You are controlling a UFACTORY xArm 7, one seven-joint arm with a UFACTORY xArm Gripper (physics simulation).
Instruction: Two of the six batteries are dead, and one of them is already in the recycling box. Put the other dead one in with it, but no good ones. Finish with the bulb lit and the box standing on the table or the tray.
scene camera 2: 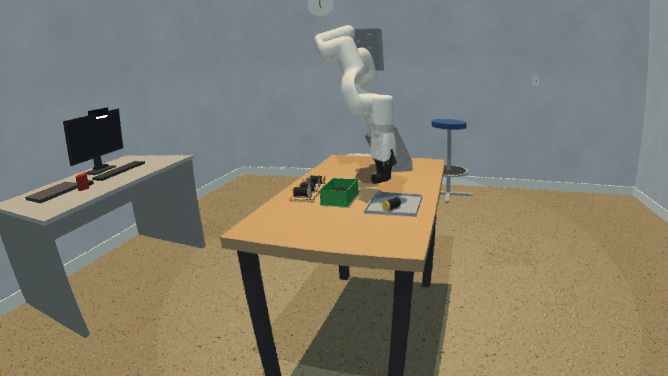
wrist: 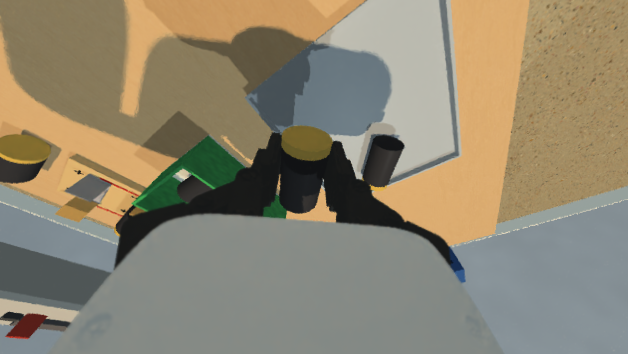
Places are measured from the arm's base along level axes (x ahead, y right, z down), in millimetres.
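Pixels of known places: gripper, between the fingertips: [scene camera 2: 383, 178] [wrist: 304, 154].
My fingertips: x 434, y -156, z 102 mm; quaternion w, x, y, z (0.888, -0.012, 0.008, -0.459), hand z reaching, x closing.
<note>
Ahead of a thing's pixels: the offset from my fingertips to its top centre. "*": to the spot under its first point. Level surfaces: height alone.
My gripper [scene camera 2: 382, 176] [wrist: 304, 154] is shut on a black battery with a yellow end {dy +8, dx +11, dz -22 mm} [wrist: 301, 170], held above the table beyond the tray in the scene view. Another battery {dy -58, dx +91, dz +43 mm} [scene camera 2: 391, 204] [wrist: 383, 161] lies on the grey tray {dy -57, dx +45, dz +68 mm} [scene camera 2: 412, 210] [wrist: 420, 60]. The green recycling box {dy +155, dx +50, dz +21 mm} [scene camera 2: 336, 197] [wrist: 212, 157] stands on the table {dz +81 mm} [scene camera 2: 320, 234], left of the tray in the scene view, with a dark battery {dy +159, dx +14, dz +43 mm} [wrist: 194, 189] inside. Several batteries {dy +294, dx +83, dz +35 mm} [scene camera 2: 301, 191] {* dy +298, dx -108, dz +50 mm} [wrist: 21, 159] are at the circuit board {* dy +274, dx +114, dz +74 mm} [scene camera 2: 303, 200] left of the box. Whether the bulb is lit cannot be told.
A side desk [scene camera 2: 30, 210] with a monitor [scene camera 2: 95, 136] and a red cup [scene camera 2: 82, 182] stands at the left. A blue stool [scene camera 2: 449, 124] stands behind the table's right side. The tray lies near the table's right edge.
</note>
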